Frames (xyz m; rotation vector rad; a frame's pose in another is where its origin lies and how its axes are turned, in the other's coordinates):
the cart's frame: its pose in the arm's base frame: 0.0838 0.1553 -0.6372 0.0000 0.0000 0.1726
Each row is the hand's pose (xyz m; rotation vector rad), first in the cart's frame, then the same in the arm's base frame.
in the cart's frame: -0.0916 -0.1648 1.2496 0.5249 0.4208 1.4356
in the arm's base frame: 0.0219 -0.0228 0.6124 0.4980 0.4752 1.6012
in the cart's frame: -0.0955 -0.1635 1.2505 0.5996 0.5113 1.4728
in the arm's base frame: 0.0178 -0.0222 0.6133 0.5665 0.5745 1.6358
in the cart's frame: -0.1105 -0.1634 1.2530 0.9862 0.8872 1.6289
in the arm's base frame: 0.0030 -0.0246 0.6158 0.9305 0.9951 1.7732
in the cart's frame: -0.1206 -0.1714 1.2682 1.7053 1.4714 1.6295
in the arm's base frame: -0.0056 -0.0343 0.6310 1.6168 1.6588 1.7146
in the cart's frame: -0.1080 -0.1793 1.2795 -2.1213 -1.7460 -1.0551
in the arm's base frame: 0.0082 -0.0399 0.6423 -1.9289 -1.8890 -1.0081
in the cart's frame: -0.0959 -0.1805 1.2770 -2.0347 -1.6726 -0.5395
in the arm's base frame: 0.0203 -0.0390 0.6398 -1.8672 -1.8264 -0.4800
